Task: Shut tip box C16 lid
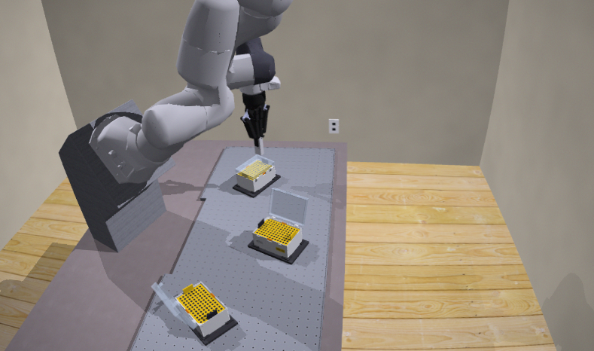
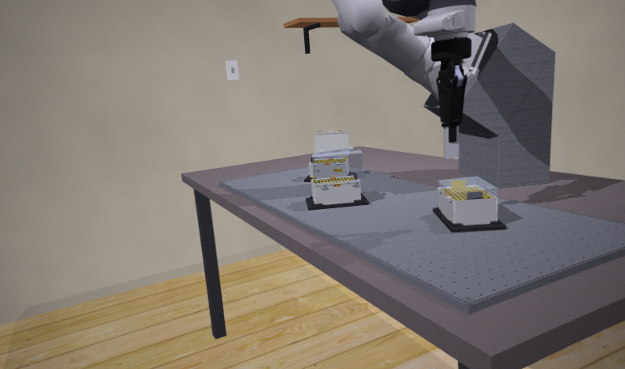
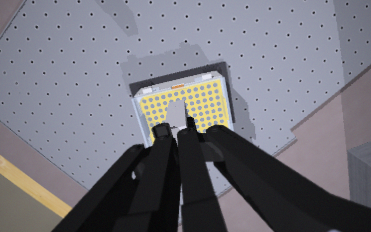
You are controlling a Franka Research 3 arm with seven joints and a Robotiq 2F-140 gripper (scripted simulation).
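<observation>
The tip box lies 30 mm behind my hand, 20 mm to the left of it and 120 mm below it.
</observation>
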